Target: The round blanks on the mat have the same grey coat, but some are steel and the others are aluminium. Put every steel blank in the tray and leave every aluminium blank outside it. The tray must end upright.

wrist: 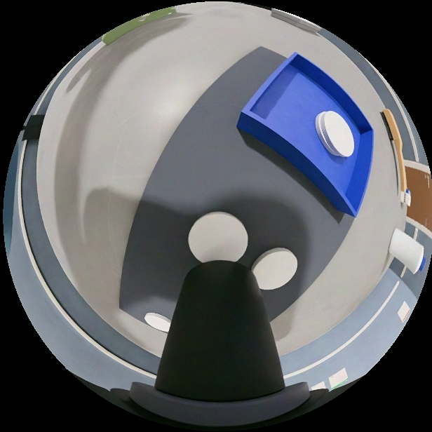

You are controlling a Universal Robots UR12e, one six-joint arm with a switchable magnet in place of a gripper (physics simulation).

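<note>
The magnet [220, 262] is the dark cone at the bottom of the wrist view; no blank is seen attached to it, so it is open. A round grey blank [218, 236] lies on the dark mat [180, 165] just beyond the magnet's tip, its near edge slightly covered by it. A second blank [276, 268] lies on the mat to the right of the tip. A third blank [156, 321] lies near the mat's lower left corner, partly hidden by the magnet. The blue tray [292, 142] is upright at the upper right, with two stacked blanks [339, 133] inside.
A green board [132, 25] is at the upper left edge. A grey flat object [296, 20] is at the top. A wooden-handled brush [396, 145] and a white cylinder [406, 250] are at the right. The tray's raised walls stand beyond the blanks on the mat.
</note>
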